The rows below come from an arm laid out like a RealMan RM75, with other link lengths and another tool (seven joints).
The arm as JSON. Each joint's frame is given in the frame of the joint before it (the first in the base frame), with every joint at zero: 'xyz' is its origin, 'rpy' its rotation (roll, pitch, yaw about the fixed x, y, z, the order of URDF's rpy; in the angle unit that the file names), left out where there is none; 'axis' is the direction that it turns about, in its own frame. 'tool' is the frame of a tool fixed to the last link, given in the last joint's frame.
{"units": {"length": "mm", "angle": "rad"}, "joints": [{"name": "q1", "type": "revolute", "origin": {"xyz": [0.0, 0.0, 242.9]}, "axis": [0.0, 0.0, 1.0]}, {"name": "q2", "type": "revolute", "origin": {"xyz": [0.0, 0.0, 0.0], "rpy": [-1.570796, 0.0, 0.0]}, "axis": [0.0, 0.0, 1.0]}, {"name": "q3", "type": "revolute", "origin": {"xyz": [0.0, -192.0, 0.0], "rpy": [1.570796, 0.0, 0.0]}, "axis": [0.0, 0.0, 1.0]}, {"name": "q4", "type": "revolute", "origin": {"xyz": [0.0, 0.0, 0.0], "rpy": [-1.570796, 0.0, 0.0]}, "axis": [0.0, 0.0, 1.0]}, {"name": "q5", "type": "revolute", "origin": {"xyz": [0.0, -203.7, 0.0], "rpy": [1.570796, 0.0, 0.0]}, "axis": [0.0, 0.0, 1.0]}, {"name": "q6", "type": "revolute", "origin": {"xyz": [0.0, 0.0, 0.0], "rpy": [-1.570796, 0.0, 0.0]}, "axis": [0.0, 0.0, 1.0]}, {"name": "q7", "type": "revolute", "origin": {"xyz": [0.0, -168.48, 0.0], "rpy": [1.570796, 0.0, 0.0]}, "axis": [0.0, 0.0, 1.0]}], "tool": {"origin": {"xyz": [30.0, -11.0, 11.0], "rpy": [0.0, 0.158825, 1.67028]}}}
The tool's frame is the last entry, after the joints.
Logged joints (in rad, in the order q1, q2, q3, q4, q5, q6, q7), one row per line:
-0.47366 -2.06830 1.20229 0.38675 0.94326 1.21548 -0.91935
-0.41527 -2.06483 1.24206 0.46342 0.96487 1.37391 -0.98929
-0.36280 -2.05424 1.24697 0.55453 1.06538 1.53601 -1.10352
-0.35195 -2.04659 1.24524 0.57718 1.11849 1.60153 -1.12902
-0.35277 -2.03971 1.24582 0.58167 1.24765 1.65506 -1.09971
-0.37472 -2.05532 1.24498 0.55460 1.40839 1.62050 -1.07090
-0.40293 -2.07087 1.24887 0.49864 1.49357 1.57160 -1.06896
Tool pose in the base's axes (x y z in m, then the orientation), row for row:
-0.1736 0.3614 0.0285 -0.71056 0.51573 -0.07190 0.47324
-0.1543 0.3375 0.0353 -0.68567 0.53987 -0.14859 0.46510
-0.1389 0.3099 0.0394 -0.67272 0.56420 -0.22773 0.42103
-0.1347 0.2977 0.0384 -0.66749 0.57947 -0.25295 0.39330
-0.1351 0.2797 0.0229 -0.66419 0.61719 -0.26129 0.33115
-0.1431 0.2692 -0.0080 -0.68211 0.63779 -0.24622 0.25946
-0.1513 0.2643 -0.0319 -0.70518 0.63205 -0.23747 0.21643
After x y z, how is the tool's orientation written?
As a quaternion, x y z w.
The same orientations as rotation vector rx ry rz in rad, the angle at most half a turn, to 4 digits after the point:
-1.7388 1.2620 -0.1759
-1.6839 1.3259 -0.3649
-1.6854 1.4135 -0.5705
-1.6939 1.4705 -0.6419
-1.7362 1.6134 -0.6830
-1.8482 1.7281 -0.6671
-1.9540 1.7514 -0.6580

